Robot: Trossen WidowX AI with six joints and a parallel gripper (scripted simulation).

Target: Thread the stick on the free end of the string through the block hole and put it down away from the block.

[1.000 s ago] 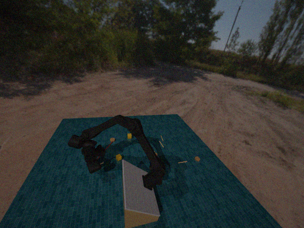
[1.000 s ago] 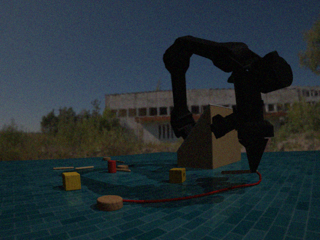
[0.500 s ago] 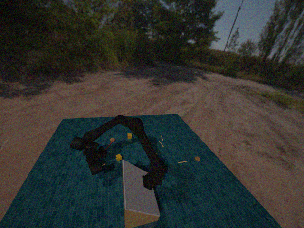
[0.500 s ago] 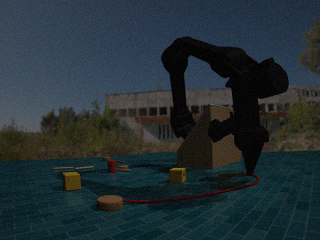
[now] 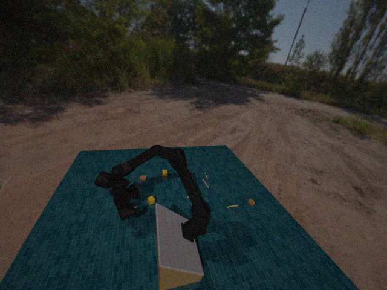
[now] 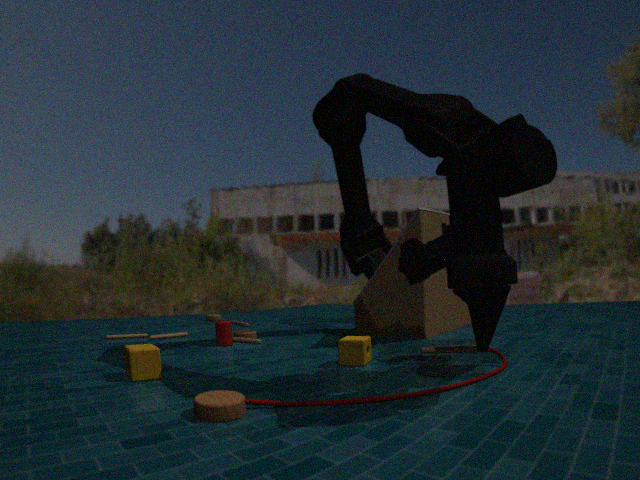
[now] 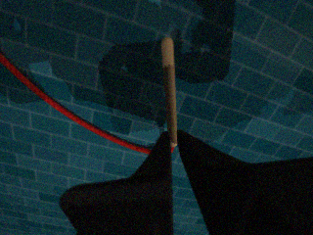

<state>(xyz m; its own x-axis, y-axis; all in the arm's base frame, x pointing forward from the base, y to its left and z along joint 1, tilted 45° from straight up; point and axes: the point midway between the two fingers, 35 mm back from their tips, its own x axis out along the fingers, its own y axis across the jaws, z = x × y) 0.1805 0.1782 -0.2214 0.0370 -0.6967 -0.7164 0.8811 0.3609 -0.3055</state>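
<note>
My gripper tip is now 36 cm to the left of the red cylinder and 13 cm short of it. The rest, counted from my gripper tip: thin wooden stick (1 cm to the right, 1 cm ahead).
</note>
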